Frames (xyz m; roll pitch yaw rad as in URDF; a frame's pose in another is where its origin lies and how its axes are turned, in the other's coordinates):
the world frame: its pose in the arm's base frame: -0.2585 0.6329 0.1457 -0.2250 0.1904 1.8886
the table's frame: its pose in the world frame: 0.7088 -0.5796 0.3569 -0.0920 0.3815 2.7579
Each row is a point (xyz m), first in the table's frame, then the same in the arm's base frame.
Working: the table's frame: its pose in the arm's base frame: -0.0431 1.5315 0.4802 0.1965 0.2730 -1.5217

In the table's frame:
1: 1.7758 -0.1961 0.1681
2: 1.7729 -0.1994 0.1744
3: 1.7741 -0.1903 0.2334
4: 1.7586 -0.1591 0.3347
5: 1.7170 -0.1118 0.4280
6: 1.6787 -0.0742 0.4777
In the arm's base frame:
1: -0.1823 -0.2216 0.1233
2: -0.1869 -0.2205 0.1294
3: -0.1886 -0.2379 0.1865
4: -0.1771 -0.2508 0.2922
5: -0.1496 -0.2366 0.4004
6: -0.1236 -0.2135 0.4648

